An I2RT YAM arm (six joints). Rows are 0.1 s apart.
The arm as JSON. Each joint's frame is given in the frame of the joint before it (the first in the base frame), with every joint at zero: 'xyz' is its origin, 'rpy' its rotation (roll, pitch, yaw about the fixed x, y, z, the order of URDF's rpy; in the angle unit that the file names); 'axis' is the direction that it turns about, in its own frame. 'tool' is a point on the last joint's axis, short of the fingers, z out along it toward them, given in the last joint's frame.
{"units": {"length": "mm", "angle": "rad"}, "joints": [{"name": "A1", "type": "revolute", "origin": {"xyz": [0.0, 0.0, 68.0], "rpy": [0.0, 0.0, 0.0]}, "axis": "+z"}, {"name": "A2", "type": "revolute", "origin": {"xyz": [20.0, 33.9, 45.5], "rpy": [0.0, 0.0, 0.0]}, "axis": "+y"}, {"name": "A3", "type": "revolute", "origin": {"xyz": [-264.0, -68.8, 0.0], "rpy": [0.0, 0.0, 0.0]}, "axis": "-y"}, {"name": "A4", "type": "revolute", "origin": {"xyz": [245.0, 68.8, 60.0], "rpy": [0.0, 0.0, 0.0]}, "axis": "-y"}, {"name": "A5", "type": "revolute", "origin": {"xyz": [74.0, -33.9, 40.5], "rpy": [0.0, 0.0, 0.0]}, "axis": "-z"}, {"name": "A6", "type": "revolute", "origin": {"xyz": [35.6, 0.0, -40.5], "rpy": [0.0, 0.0, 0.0]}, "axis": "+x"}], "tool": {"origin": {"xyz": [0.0, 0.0, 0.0], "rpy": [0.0, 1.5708, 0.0]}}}
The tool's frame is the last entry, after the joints.
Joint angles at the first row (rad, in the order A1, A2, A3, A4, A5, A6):
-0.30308 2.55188 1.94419 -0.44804 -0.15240 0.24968
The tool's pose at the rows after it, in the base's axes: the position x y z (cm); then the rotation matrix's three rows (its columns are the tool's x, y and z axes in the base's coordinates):
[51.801 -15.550 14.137], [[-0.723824 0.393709 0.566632], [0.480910 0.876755 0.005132], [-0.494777 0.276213 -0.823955]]
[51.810 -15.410 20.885], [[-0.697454 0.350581 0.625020], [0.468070 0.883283 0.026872], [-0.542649 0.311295 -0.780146]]
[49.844 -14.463 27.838], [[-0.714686 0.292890 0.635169], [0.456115 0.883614 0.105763], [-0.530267 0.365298 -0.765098]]
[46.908 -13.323 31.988], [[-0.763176 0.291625 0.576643], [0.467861 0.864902 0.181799], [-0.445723 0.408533 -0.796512]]
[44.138 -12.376 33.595], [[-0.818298 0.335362 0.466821], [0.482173 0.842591 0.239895], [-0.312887 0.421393 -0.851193]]
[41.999 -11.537 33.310], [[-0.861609 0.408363 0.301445], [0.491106 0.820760 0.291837], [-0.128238 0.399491 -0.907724]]
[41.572 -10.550 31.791], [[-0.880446 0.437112 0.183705], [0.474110 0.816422 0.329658], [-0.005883 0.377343 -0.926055]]
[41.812 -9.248 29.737], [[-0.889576 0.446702 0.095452], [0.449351 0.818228 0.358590], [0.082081 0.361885 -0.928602]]
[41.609 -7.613 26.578], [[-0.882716 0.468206 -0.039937], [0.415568 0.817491 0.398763], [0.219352 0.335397 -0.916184]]
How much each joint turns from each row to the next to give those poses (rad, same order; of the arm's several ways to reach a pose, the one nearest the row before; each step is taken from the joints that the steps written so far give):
0.00000 -0.04999 0.16439 -0.14991 -0.02251 -0.00039
0.00000 -0.05341 0.15336 -0.14001 -0.03890 -0.00266
0.00077 -0.06596 0.15988 -0.22775 -0.08049 -0.01182
0.00038 -0.05192 0.10293 -0.24183 -0.05799 0.00152
-0.00002 -0.03732 0.03522 -0.21560 -0.02442 -0.00078
0.00382 -0.00995 -0.00121 -0.20367 0.00038 -0.00076
0.01909 -0.00118 -0.06073 -0.06747 0.00001 -0.00341
0.03051 -0.00077 -0.08849 -0.00002 -0.00382 0.00418
0.03547 -0.00380 -0.14225 -0.00003 -0.01106 0.00419

